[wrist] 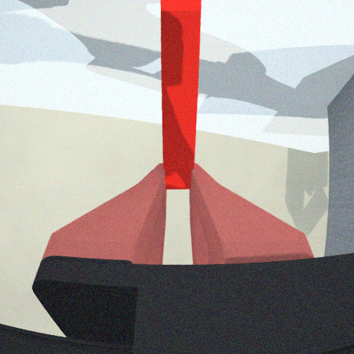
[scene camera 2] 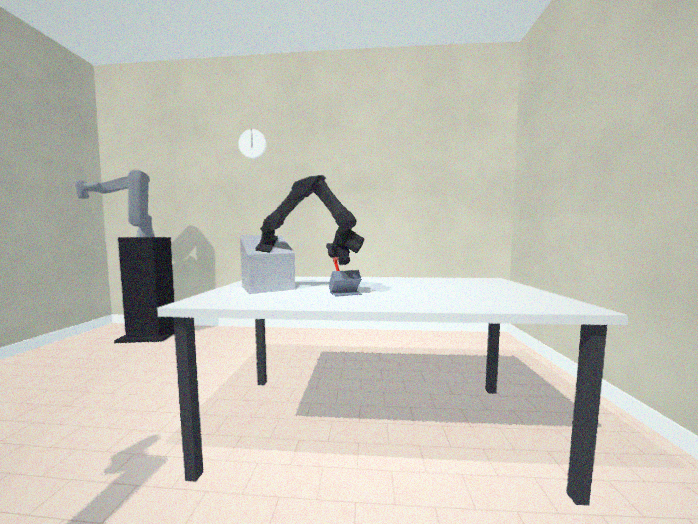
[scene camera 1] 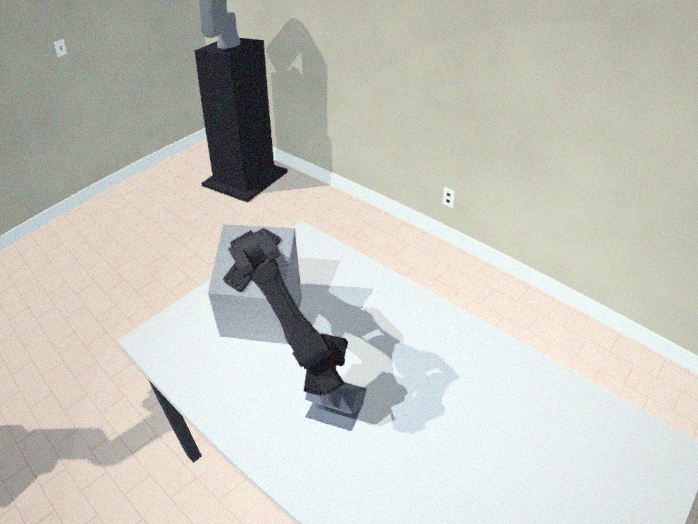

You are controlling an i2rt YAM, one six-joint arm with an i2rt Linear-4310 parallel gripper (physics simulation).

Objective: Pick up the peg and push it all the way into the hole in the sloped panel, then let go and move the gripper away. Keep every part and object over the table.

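Observation:
The peg is a long red bar. In the wrist view its near end sits between the two reddish fingertips and the rest runs out past the top edge. My gripper is shut on it. In scene camera 2 the peg leans slightly and its lower end meets the top of the dark grey sloped panel. The hole does not show, and I cannot tell how far the peg's end is in it. In scene camera 1 the arm hides the fingers and most of the peg.
The arm stands on a grey box at one end of the white table. The box's side also shows in the wrist view. A black pedestal with another arm stands on the floor beyond the table.

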